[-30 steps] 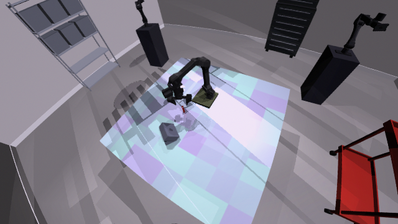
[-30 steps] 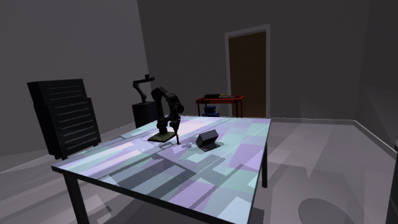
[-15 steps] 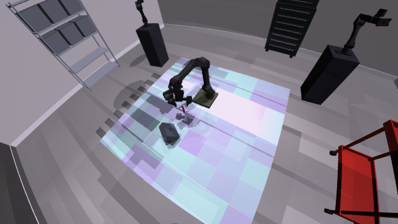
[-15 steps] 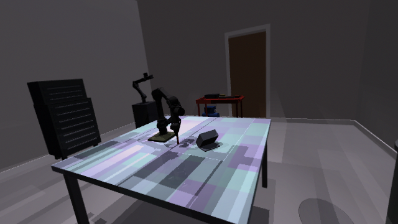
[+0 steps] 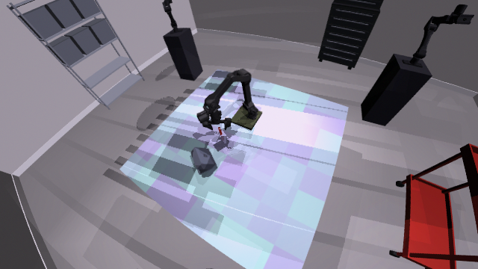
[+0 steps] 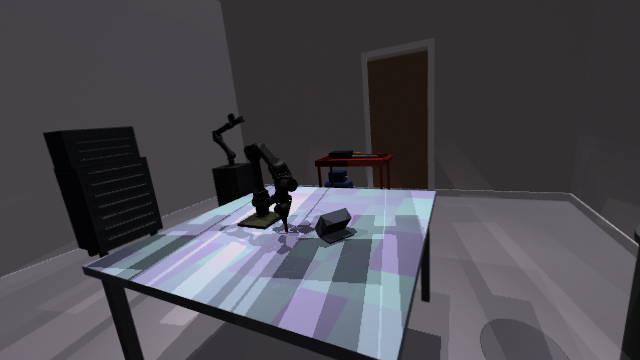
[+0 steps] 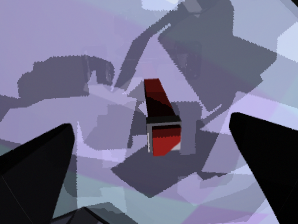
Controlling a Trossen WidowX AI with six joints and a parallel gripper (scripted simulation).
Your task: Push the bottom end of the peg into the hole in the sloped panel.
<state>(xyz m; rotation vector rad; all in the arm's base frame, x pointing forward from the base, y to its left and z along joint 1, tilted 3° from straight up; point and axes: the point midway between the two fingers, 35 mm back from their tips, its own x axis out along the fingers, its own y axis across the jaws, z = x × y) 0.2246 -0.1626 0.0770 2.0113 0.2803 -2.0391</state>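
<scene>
Now: the red peg right at my gripper tip. Also, from my gripper tip: grey sloped panel (23 cm ahead).
</scene>
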